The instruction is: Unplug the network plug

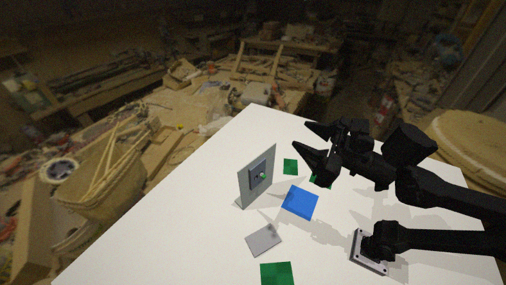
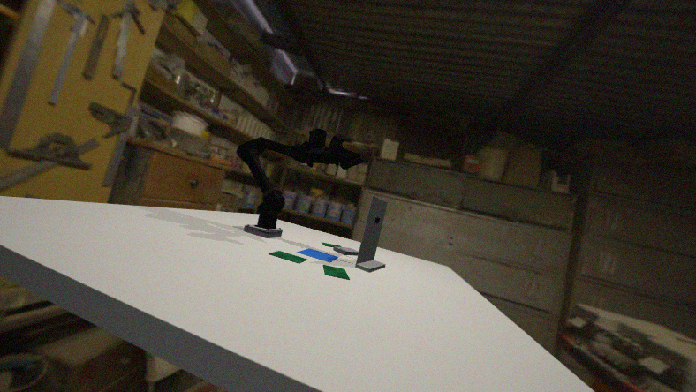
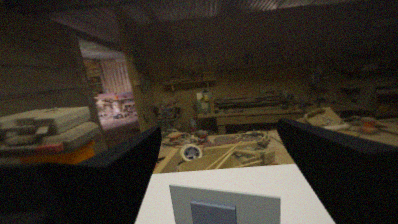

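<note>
Now: gripper tip 22 cm above the green network plug and 9 cm short of it. From my gripper tip the other things lie so: grey upright panel: 28 cm below, 11 cm ahead; then blue square: 38 cm below, 6 cm to the right, 5 cm behind; then flat grey plate: 38 cm below, 14 cm to the left.
</note>
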